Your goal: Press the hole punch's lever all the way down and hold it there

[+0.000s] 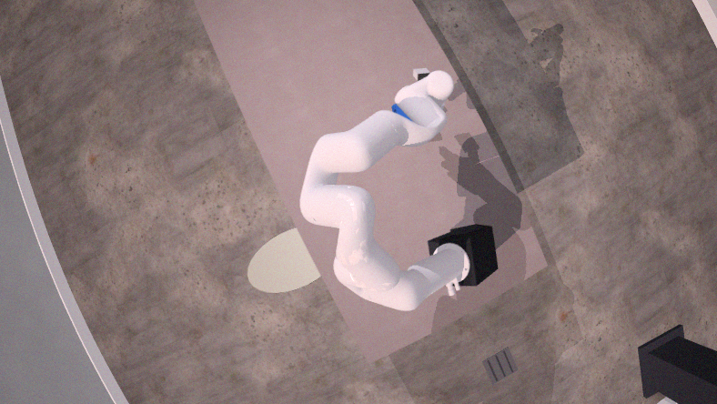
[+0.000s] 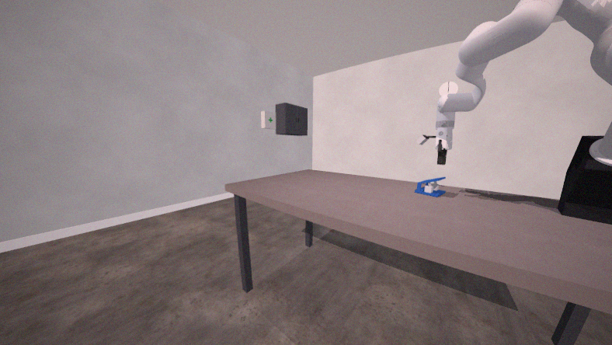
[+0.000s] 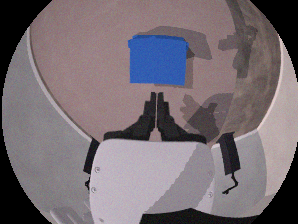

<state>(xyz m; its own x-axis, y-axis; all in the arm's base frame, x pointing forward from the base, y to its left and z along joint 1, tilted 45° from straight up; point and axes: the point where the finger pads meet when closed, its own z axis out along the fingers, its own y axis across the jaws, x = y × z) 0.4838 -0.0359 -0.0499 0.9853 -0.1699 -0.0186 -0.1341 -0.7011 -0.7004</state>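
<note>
My hand is 13 cm above the blue hole punch, 4 cm short of it and 1 cm to the left of it.
</note>
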